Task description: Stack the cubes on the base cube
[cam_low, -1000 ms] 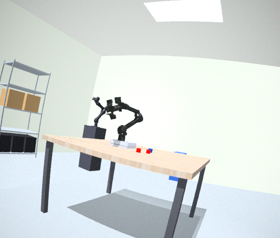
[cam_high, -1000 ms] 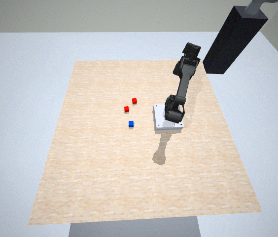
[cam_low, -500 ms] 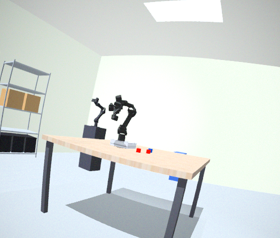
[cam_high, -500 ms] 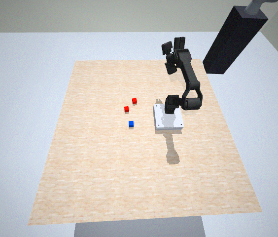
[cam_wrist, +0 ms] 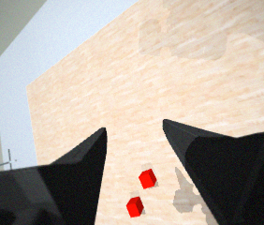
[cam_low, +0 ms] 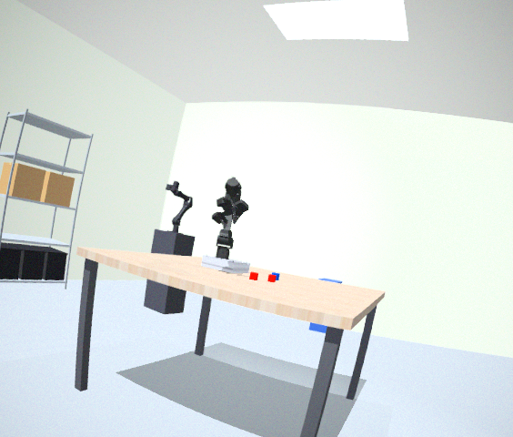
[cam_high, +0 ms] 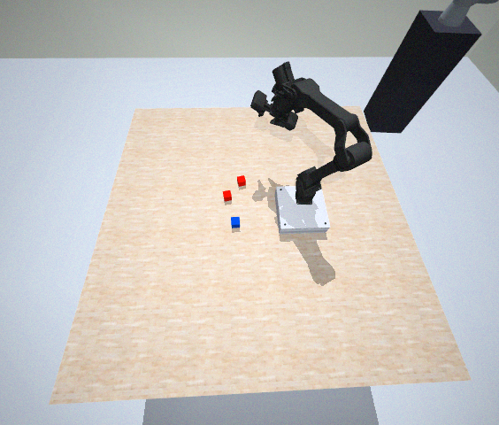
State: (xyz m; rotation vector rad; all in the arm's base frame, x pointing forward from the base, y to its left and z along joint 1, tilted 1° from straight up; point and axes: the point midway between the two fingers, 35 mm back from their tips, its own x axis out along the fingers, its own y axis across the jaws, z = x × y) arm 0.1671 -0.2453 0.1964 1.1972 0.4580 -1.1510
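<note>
My gripper tip is now 100 mm short of the blue cube, 370 mm to the right of it and 220 mm above it.
</note>
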